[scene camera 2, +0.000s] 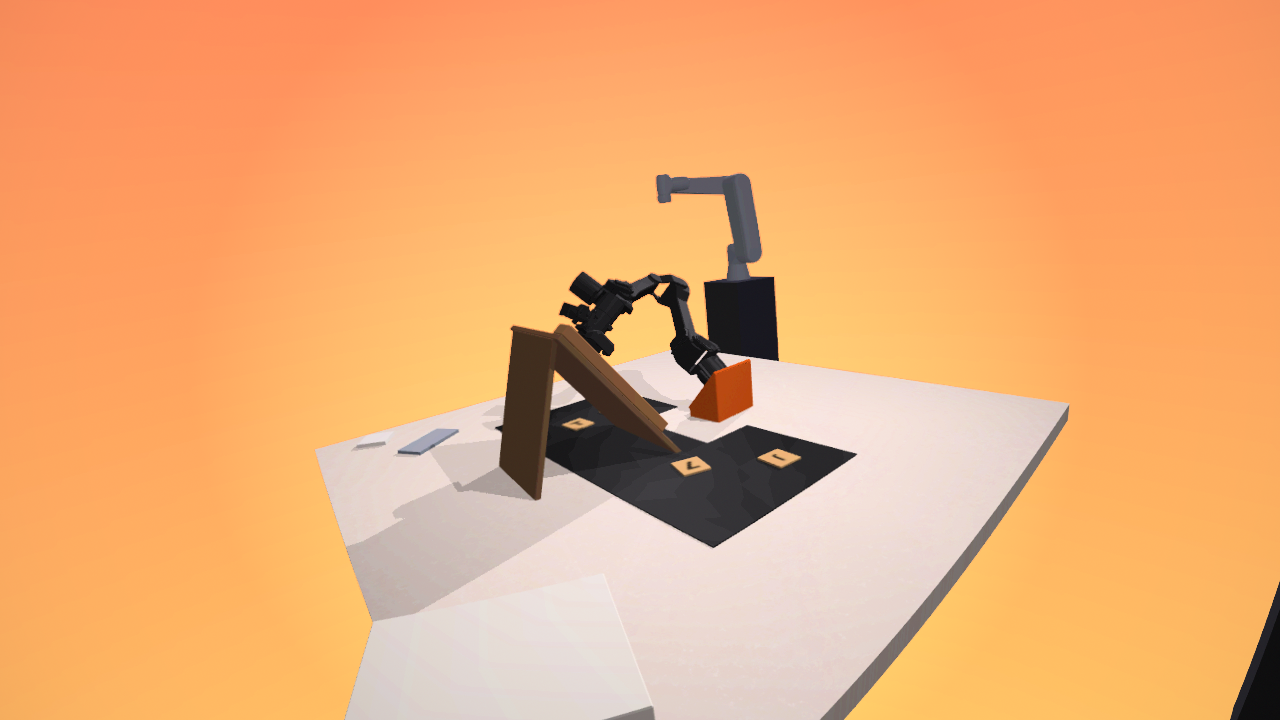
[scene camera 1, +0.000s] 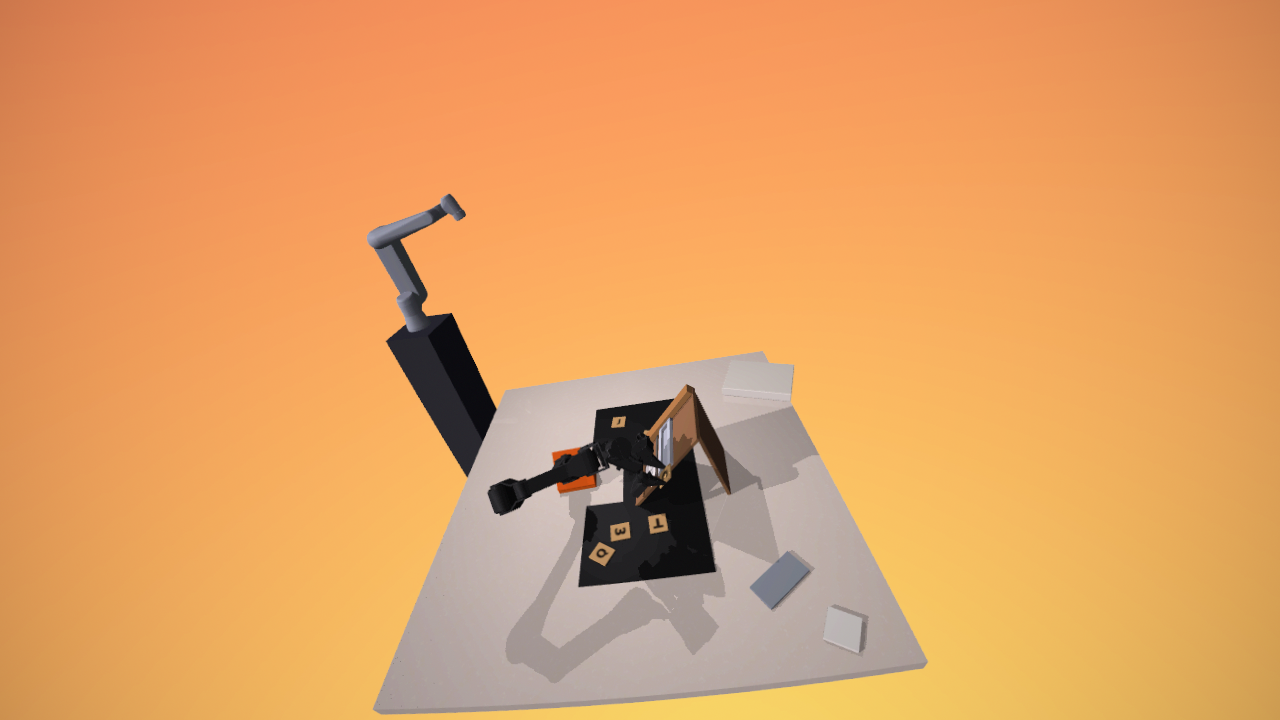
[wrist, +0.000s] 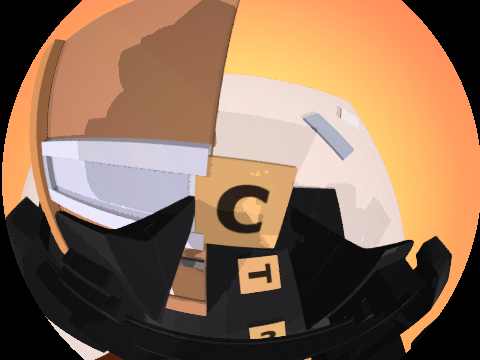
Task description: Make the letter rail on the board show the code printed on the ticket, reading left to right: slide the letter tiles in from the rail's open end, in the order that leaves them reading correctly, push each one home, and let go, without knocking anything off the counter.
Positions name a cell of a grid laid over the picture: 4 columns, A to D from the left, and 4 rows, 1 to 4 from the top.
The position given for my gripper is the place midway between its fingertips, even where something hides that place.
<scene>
my gripper: scene camera 2 B3; scene camera 1 C3; wrist C3
grey slab: scene camera 2 B3; scene camera 1 C4; wrist C2
</scene>
